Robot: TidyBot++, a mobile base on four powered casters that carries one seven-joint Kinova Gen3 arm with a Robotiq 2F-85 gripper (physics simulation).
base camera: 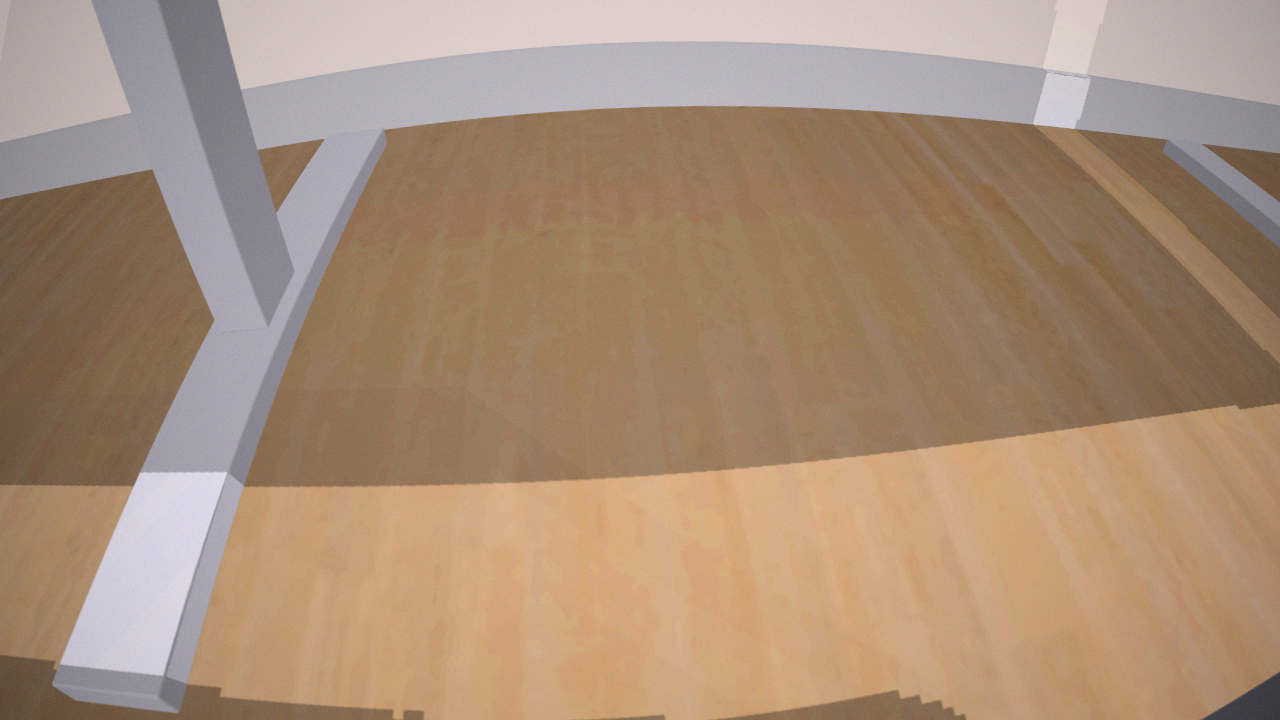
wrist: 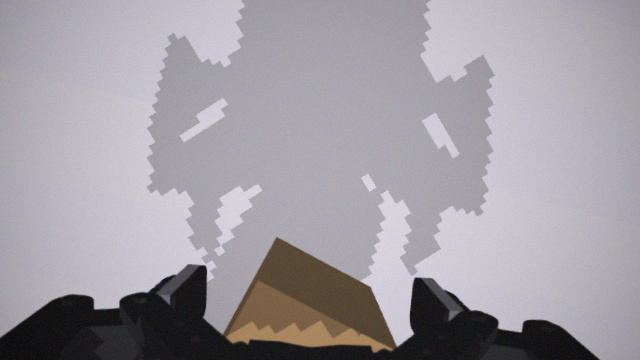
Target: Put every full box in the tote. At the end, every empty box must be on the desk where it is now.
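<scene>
A brown box (wrist: 287, 309) shows at the bottom middle of the wrist view, on the pale desk top (wrist: 75, 175). It sits askew and looks tipped, with a large dark side face showing; its near part is hidden by the gripper. Whether it is full or empty cannot be told. My gripper (wrist: 309, 294) is open, with its black fingers apart on the left and right of the box and nothing gripped. The gripper's grey shadow lies across the desk and the box. The tote does not show in either view.
In the base camera view, a grey leg (base camera: 201, 161) stands on a long foot (base camera: 192, 402) at the left. Another foot (base camera: 1239, 192) shows at the right edge. A pale wall (base camera: 626, 22) with a grey baseboard (base camera: 671, 76) runs behind the wooden floor (base camera: 716, 555).
</scene>
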